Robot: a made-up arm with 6 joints. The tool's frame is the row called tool.
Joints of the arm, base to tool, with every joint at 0 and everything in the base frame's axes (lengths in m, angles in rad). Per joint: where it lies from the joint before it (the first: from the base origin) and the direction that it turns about. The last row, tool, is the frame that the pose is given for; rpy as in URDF.
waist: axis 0 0 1 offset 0.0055 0.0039 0.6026
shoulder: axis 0 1 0 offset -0.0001 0.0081 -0.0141
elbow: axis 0 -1 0 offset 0.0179 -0.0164 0.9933
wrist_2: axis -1 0 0 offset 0.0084 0.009 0.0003
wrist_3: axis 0 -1 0 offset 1.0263 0.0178 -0.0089
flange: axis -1 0 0 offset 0.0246 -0.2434 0.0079
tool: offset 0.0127 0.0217 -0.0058 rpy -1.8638 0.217 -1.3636
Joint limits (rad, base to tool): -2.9..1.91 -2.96..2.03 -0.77..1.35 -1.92..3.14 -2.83..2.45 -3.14..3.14
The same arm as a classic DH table. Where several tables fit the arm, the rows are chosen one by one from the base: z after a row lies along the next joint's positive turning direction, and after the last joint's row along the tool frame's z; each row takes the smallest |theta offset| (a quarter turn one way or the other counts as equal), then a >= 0, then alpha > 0; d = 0 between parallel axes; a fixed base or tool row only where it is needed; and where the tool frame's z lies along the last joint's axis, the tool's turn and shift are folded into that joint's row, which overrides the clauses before.
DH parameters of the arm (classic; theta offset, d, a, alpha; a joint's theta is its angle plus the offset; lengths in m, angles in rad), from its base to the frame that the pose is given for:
base (fixed): 0.6168 0 0.0067 0
waist: -0.6168 0.5885 -0.0001 -1.5708
shoulder: -1.5528 0 0.9935 3.1416
elbow: 0.018 -0.0007 0.0003 -1.5708
wrist_2: 0 -1.0347 -0.0089 1.5708
wrist_3: 0 0.2256 0.0079 -1.5708
flange: 0.8303 0.0085 0.0121 -2.7495
tool (fixed): 2.588 0.0495 0 0
Joint limits (rad, base to tool): -2.9..1.91 -2.96..2.03 -0.77..1.35 -1.92..3.14 -2.83..2.45 -3.14..3.14

